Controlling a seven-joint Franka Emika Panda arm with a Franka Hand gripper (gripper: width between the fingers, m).
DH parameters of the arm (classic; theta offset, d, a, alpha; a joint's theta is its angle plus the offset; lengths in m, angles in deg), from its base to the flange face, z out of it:
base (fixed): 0 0 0 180
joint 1: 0 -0.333 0 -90
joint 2: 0 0 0 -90
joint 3: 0 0.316 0.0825 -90
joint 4: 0 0 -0.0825 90
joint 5: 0 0.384 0 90
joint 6: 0 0 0.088 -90
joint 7: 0 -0.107 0 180
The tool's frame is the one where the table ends.
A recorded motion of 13 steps. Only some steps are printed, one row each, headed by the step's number.
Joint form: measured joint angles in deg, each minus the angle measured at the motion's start. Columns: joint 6, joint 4, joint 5, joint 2, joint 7, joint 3, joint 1.
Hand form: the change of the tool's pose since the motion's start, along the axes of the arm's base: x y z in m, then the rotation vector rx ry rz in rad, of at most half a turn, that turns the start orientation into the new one. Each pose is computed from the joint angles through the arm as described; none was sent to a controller.
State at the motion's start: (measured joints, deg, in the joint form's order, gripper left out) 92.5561 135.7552 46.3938 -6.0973 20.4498 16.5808 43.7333
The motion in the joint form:
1: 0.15 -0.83 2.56 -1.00 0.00 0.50 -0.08
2: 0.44 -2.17 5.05 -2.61 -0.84 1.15 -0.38
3: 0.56 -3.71 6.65 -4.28 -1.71 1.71 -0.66
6: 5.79 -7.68 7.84 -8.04 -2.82 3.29 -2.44
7: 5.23 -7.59 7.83 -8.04 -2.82 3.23 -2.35
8: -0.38 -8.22 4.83 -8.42 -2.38 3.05 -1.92
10: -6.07 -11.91 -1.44 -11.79 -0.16 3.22 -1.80
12: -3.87 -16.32 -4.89 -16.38 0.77 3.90 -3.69
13: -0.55 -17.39 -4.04 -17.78 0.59 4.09 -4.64
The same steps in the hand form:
1: 0.0091 0.0036 0.0000 0.0293 -0.0134 -0.0267
2: 0.0214 0.0084 -0.0013 0.0588 -0.0137 -0.0539
3: 0.0330 0.0119 -0.0028 0.0817 -0.0106 -0.0698
6: 0.0665 0.0204 -0.0096 0.0418 -0.0412 -0.0882
7: 0.0651 0.0206 -0.0097 0.0497 -0.0366 -0.0854
8: 0.0561 0.0233 -0.0074 0.0960 -0.0073 -0.0013
10: 0.0567 0.0214 -0.0130 0.1287 0.0020 0.1434
12: 0.0797 0.0276 -0.0288 0.0917 -0.0259 0.2124
13: 0.0925 0.0311 -0.0357 0.0655 -0.0491 0.1880

